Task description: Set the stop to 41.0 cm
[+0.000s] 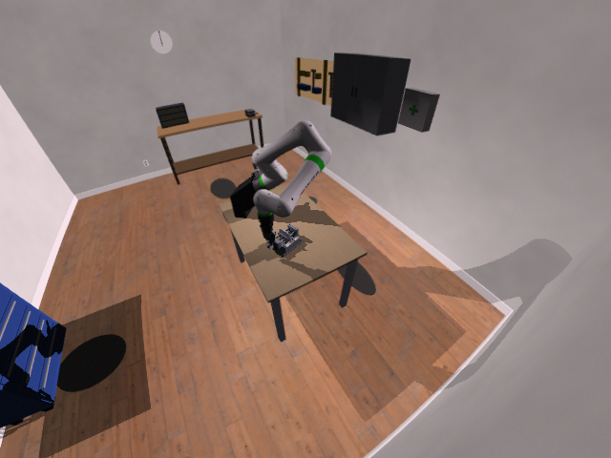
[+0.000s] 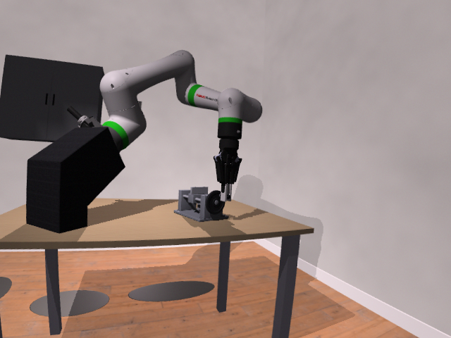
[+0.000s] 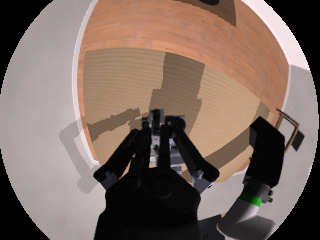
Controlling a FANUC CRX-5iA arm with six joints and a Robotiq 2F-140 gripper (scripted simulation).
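The grey stop is 7 cm behind my hand, 13 cm to the left of it and 3 cm below it. The rest, counted from my hand: black handwheel 1 cm behind, 1 cm to the left, 2 cm below.
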